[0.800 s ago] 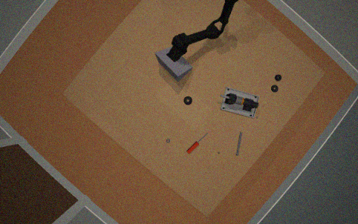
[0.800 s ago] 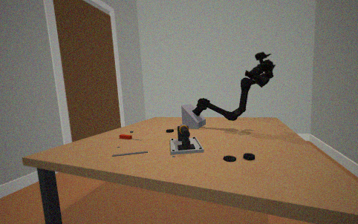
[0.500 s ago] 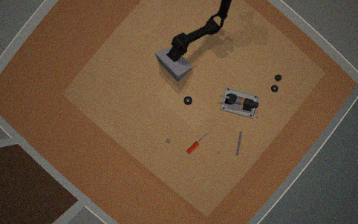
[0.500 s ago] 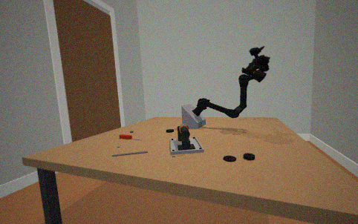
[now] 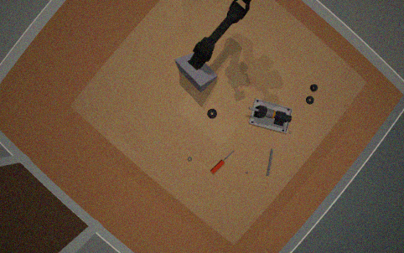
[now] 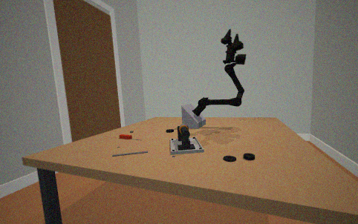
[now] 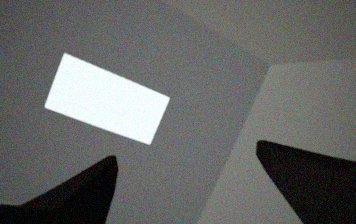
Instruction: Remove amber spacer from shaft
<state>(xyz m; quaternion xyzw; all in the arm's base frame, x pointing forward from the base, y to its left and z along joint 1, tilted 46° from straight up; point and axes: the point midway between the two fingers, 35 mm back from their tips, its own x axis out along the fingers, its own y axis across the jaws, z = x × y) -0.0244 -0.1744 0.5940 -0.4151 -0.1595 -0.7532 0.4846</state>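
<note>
My gripper tip is now 440 mm short of the grey shaft, 240 mm to the left of it and 600 mm above it. The rest, counted from my gripper tip: amber spacer 470 mm ahead, 220 mm to the right, 600 mm below.
</note>
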